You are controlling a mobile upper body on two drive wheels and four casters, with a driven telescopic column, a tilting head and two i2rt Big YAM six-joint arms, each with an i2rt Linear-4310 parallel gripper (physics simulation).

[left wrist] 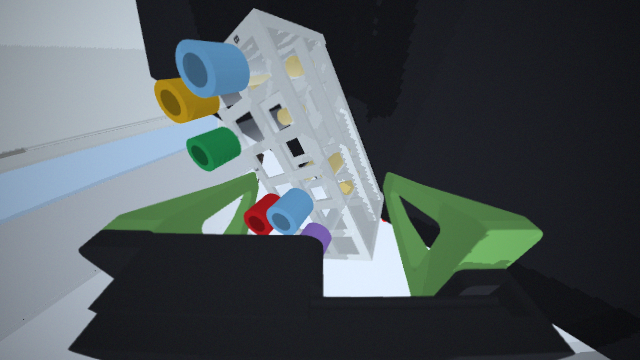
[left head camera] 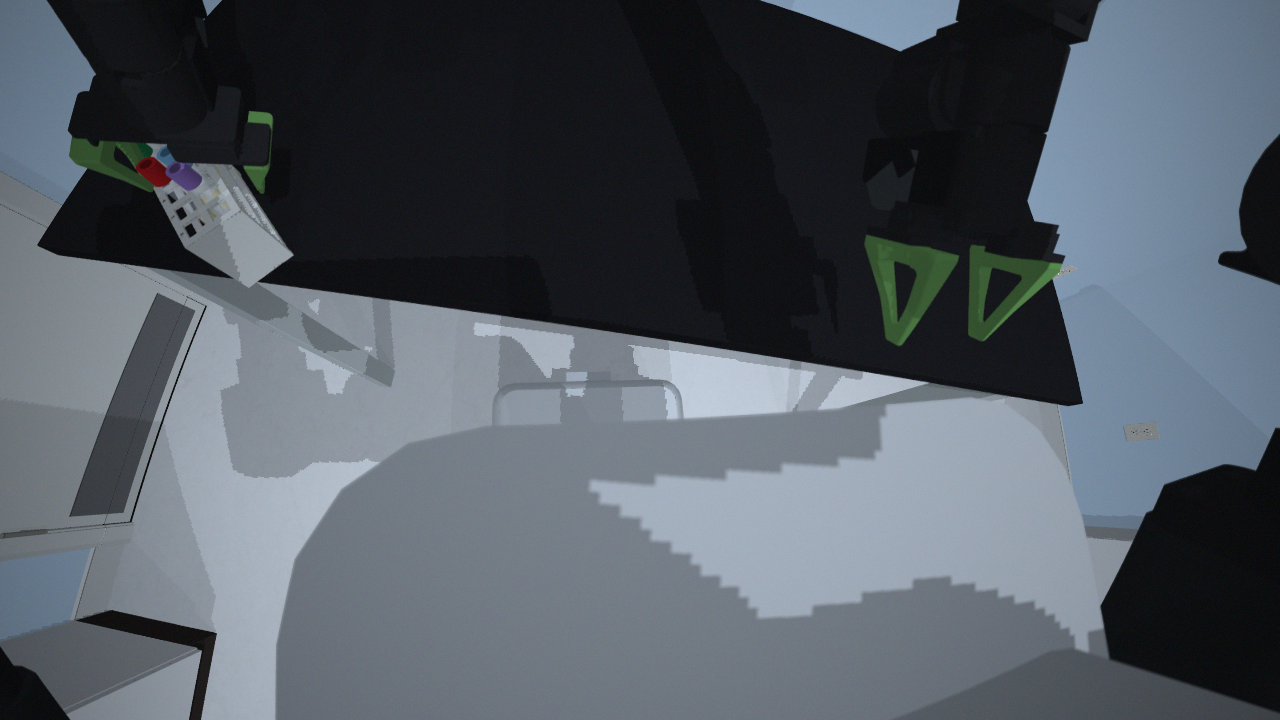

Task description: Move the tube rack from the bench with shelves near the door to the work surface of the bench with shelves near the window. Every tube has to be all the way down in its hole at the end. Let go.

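Frame: origin at the left arm's base, x ahead, y left, z up, level; metres.
Seen in the pictures: left gripper, fingertip midpoint: (left wrist: 320, 179) (left head camera: 209, 187); right gripper, fingertip midpoint: (left head camera: 937, 340).
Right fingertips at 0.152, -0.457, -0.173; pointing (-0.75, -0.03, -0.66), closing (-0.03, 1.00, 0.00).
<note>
Offsets run from my right fingertips to a thing's top centre, as dx, dy, dz. Level surfaces: height alone.
A white tube rack @[+0.210, +0.676, -0.083] (left head camera: 241, 246) (left wrist: 364, 220) sits at the left front edge of a black work surface @[dz -0.167] (left head camera: 572, 205) (left wrist: 500, 100) and looks tilted in the head view. Its tubes have caps: blue @[+0.269, +0.707, -0.048] (left wrist: 222, 67), yellow @[+0.252, +0.727, -0.048] (left wrist: 200, 102), green @[+0.230, +0.711, -0.048] (left wrist: 220, 147), red @[+0.193, +0.677, -0.048] (left head camera: 153, 171) (left wrist: 260, 215), a second blue @[+0.209, +0.659, -0.048] (left wrist: 292, 210) and purple @[+0.189, +0.641, -0.048] (left head camera: 184, 176) (left wrist: 320, 236). Whether they are fully down is unclear. My left gripper (left head camera: 205, 189) (left wrist: 320, 179) is open, its fingers on either side of the rack's near end. My right gripper (left head camera: 939, 341) is open and empty over the right part of the surface.
A pale rounded surface (left head camera: 626, 555) fills the lower middle, with a metal loop handle (left head camera: 586, 384) behind it. A pale panel with a dark strip (left head camera: 134, 411) is at the left. A dark-edged box (left head camera: 125, 658) is at the lower left. A wall socket (left head camera: 1141, 431) is at the right.
</note>
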